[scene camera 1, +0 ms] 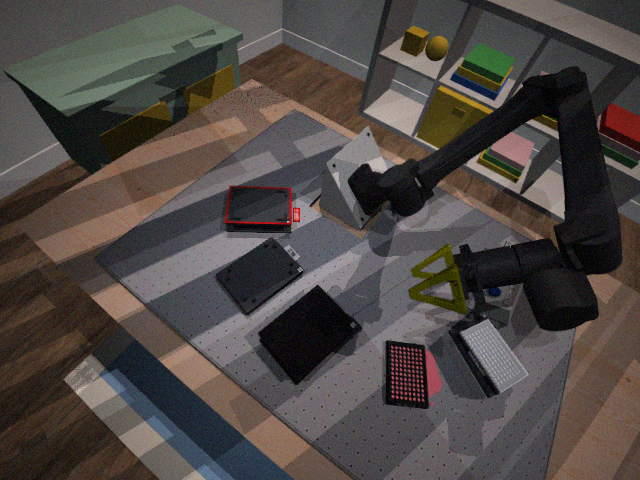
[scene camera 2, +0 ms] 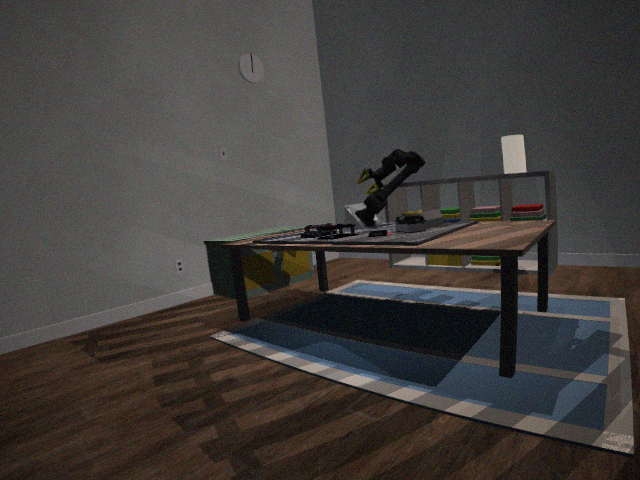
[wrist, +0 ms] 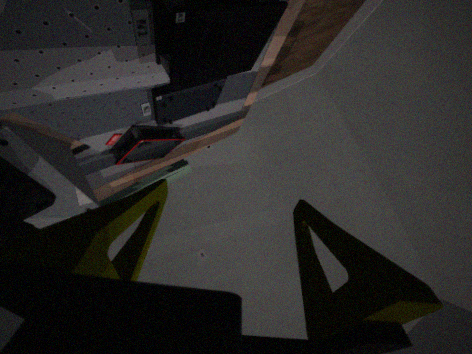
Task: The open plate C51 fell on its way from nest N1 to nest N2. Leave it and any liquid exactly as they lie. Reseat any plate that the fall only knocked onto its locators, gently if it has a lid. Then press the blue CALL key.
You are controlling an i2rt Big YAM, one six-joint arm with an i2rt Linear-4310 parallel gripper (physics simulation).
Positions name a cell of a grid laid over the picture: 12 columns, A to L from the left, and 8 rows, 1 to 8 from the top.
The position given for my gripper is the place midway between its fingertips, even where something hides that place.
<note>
My gripper (scene camera 1: H5) is open and holds nothing. Further things: a button box (scene camera 1: J6).
My gripper also shows in the wrist view (wrist: F5).
</note>
